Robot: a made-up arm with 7 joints. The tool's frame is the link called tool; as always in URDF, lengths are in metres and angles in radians. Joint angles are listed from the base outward. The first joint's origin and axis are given. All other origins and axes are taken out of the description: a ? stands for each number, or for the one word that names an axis. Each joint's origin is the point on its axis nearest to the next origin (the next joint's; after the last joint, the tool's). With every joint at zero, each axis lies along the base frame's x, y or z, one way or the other. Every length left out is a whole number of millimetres.
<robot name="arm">
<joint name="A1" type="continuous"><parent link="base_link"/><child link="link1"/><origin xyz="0 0 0.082" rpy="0 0 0"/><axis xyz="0 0 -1"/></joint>
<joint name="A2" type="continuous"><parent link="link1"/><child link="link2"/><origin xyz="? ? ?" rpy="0 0 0"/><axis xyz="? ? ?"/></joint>
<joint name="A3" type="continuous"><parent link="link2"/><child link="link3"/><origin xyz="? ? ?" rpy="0 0 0"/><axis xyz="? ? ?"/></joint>
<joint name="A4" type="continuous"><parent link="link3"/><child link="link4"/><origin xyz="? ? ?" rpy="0 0 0"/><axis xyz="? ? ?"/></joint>
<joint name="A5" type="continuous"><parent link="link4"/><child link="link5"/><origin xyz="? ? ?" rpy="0 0 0"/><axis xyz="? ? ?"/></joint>
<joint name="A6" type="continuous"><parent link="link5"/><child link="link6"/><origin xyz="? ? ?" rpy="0 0 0"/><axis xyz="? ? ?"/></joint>
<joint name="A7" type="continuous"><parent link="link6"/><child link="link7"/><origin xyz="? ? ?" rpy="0 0 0"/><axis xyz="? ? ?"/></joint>
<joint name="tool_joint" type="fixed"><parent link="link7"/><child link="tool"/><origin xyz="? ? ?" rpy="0 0 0"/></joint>
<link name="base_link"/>
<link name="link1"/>
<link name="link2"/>
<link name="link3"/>
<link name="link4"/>
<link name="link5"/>
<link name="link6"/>
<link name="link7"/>
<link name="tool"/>
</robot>
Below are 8 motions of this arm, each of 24 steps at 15 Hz.
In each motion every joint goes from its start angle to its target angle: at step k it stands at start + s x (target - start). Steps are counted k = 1, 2, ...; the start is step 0. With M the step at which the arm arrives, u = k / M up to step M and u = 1 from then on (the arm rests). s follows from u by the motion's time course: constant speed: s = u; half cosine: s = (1 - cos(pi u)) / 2; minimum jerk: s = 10 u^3 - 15 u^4 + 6 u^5.
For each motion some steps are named. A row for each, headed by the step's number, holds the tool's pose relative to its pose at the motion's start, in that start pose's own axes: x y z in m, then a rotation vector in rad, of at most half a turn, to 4 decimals.
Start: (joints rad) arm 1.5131 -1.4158 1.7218 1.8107 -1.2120 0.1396 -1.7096
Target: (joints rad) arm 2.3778 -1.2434 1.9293 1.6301 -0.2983 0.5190 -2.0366
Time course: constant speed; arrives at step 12
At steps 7, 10, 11, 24:
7: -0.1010 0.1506 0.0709 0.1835 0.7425 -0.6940
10: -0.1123 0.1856 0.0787 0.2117 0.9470 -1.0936
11: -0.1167 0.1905 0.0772 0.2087 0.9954 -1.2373
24: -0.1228 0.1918 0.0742 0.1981 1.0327 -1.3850

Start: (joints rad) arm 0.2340 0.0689 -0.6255 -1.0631 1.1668 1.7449 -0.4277
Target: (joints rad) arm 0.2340 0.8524 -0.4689 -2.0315 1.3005 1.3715 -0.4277
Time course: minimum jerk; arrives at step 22
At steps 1, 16, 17, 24:
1: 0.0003 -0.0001 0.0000 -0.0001 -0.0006 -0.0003
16: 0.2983 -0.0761 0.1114 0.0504 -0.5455 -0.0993
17: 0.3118 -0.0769 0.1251 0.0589 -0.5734 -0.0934
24: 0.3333 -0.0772 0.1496 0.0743 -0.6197 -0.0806

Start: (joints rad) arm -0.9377 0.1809 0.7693 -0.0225 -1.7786 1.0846 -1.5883
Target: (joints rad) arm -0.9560 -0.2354 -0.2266 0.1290 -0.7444 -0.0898 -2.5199
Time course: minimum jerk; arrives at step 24
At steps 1, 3, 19, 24:
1: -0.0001 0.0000 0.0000 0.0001 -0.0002 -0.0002
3: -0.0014 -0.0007 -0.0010 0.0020 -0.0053 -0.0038
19: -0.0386 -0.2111 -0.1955 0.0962 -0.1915 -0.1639
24: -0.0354 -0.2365 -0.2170 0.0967 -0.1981 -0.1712

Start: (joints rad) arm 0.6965 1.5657 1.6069 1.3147 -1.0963 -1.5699 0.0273
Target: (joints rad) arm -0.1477 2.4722 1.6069 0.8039 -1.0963 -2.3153 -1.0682
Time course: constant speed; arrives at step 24
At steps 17, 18, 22, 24:
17: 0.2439 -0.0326 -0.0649 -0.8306 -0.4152 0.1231
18: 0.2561 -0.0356 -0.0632 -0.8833 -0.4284 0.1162
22: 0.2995 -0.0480 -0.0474 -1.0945 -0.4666 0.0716
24: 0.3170 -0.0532 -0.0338 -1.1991 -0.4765 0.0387

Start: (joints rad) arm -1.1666 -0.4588 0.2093 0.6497 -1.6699 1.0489 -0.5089
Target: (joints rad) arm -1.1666 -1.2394 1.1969 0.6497 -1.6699 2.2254 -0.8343
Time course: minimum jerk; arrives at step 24
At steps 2, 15, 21, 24:
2: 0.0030 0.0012 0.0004 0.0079 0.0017 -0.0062
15: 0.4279 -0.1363 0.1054 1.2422 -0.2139 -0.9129
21: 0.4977 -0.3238 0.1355 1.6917 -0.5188 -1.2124
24: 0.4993 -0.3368 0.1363 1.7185 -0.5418 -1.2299

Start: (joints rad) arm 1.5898 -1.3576 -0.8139 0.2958 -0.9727 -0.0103 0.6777
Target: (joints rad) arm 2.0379 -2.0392 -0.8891 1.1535 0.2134 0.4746 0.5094
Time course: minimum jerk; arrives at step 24
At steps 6, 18, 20, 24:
6: 0.0525 0.0149 -0.0816 0.1656 -0.0374 0.0727
18: 0.3438 0.3459 -0.4573 1.2901 -0.4840 0.4155
20: 0.3629 0.3743 -0.4669 1.3617 -0.5362 0.4354
24: 0.3726 0.3883 -0.4708 1.3968 -0.5641 0.4457

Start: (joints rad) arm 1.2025 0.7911 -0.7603 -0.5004 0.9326 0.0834 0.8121
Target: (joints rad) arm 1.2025 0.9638 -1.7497 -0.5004 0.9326 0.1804 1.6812
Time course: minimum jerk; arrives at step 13
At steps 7, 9, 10, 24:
7: -0.0937 -0.0024 0.0633 -0.3636 0.2884 -0.4957
9: -0.1420 0.0287 0.1040 -0.5066 0.4725 -0.6864
10: -0.1574 0.0444 0.1196 -0.5515 0.5445 -0.7478
24: -0.1708 0.0613 0.1348 -0.5910 0.6160 -0.8031

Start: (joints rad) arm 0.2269 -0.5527 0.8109 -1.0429 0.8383 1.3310 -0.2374
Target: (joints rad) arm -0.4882 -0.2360 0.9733 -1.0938 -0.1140 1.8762 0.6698
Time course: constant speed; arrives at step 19
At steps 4, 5, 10, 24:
4: -0.0892 0.0362 0.0762 -0.1037 -0.1019 -0.1787
5: -0.1111 0.0484 0.0952 -0.1364 -0.1251 -0.2237
10: -0.2128 0.1296 0.1888 -0.3378 -0.2269 -0.4431
24: -0.3336 0.3487 0.3406 -0.8425 -0.3507 -0.7760

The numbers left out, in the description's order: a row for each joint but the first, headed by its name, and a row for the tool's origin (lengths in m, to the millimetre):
A2: xyz -0.242 -0.391 0, axis -1 0 0
A3: xyz 0 0.023 0.327, axis 0 0 1
A4: xyz 0 0.165 0, axis 0 -1 0
A5: xyz -0.353 0 0.095, axis 0 0 1
A6: xyz 0.001 -0.19 0, axis 1 0 0
A7: xyz 0 0.008 0.254, axis -1 0 0
tool: xyz 0 -0.094 -0.206

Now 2 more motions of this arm.
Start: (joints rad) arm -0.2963 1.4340 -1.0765 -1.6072 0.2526 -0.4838 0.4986
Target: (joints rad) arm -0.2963 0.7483 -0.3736 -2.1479 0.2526 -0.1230 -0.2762
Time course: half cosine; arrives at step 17
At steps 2, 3, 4, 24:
2: 0.0110 -0.0127 0.0042 0.0245 0.0164 0.0414
3: 0.0244 -0.0273 0.0094 0.0539 0.0383 0.0907
4: 0.0427 -0.0454 0.0166 0.0929 0.0712 0.1554
24: 0.2888 -0.1510 0.1572 0.4425 0.9209 0.7370

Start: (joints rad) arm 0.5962 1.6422 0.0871 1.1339 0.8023 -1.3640 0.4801
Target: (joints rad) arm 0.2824 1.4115 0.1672 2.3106 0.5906 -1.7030 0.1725
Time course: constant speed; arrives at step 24
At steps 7, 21, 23, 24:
7: -0.0830 0.1522 0.1128 -0.2916 0.2009 -0.2966
21: -0.0412 0.5180 0.1719 -0.8382 0.6264 -0.9159
23: -0.0179 0.5618 0.1585 -0.9123 0.6881 -1.0077
24: -0.0054 0.5821 0.1498 -0.9490 0.7189 -1.0539

